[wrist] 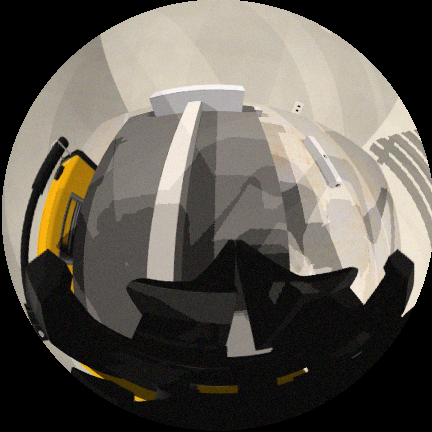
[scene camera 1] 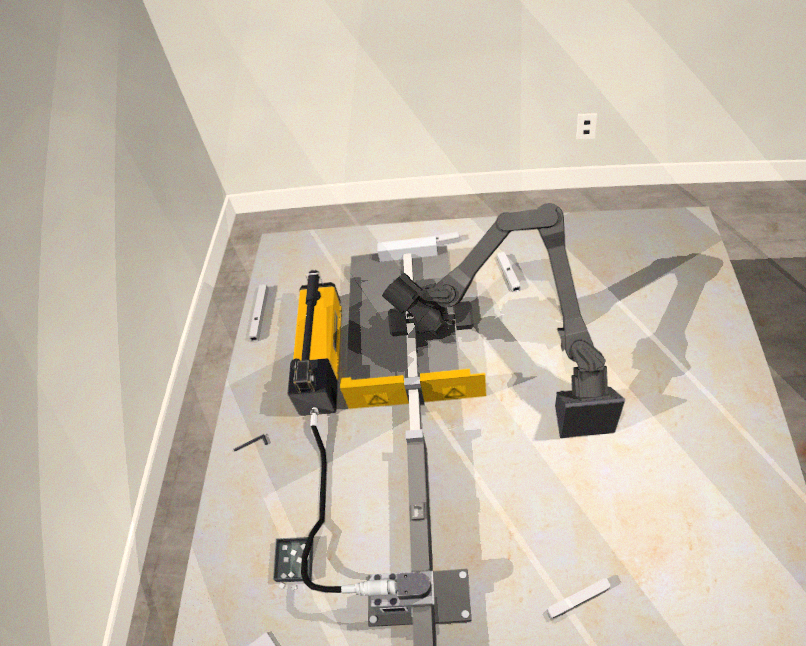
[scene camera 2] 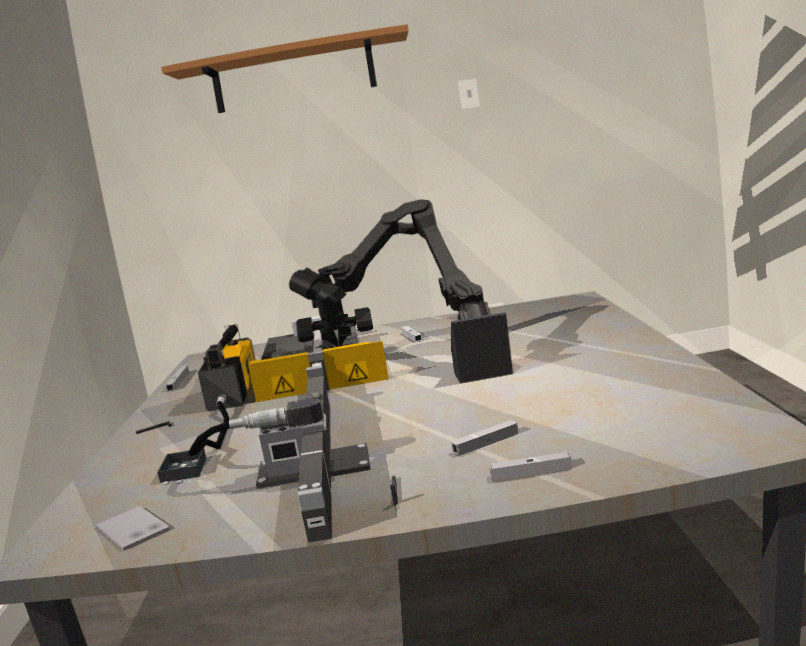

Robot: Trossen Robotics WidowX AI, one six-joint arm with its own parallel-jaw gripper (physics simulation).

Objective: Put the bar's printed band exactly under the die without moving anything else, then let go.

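Frame: origin at the arm's base, x ahead, y left, z up, level; centimetres.
Seen in the pictures: gripper, fingertip midpoint: (wrist: 234, 244) (scene camera 2: 339, 345); arm's base, origin of the base link: (scene camera 1: 591, 395) (scene camera 2: 478, 329).
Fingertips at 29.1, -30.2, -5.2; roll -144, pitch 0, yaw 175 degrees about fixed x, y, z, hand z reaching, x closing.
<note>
Offsets run from my fingertips to a thing's middle, as dx, dy, dz. "spot": to the spot under its first point. Level surfaces: height alone.
The long white bar (scene camera 1: 411, 359) (wrist: 169, 201) lies on a grey plate {dz -0.2} (scene camera 1: 371, 282) and runs towards the camera in scene camera 1. It passes under a small grey block {spot: +6.7, +19.1, +4.0} (scene camera 1: 412, 383) set between two yellow guard plates (scene camera 1: 374, 391) (scene camera 1: 452, 385). I cannot make out the printed band. My gripper (scene camera 1: 412, 323) (scene camera 2: 333, 333) (wrist: 234, 244) hangs directly over the bar, behind the guards. Its fingertips are pressed together, and a strip of the bar shows in the wedge between the fingers in the wrist view. The bar looks wider than that gap.
A yellow and black machine {+28.4, +0.8, +1.3} (scene camera 1: 317, 321) stands left of the bar. A white block {spot: +3.1, -21.7, +3.7} (scene camera 1: 407, 246) sits at the bar's far end, and a grey rail {spot: +8.3, +42.1, +2.3} (scene camera 1: 419, 487) continues in front. Loose bars {-21.3, -14.6, -4.2} (scene camera 1: 508, 271) {-18.1, +67.4, -4.2} (scene camera 1: 580, 597) {+44.6, -15.6, -4.2} (scene camera 1: 257, 310), a hex key {+45.8, +23.3, -4.9} (scene camera 1: 252, 442) and the robot base (scene camera 1: 589, 410) lie around.
</note>
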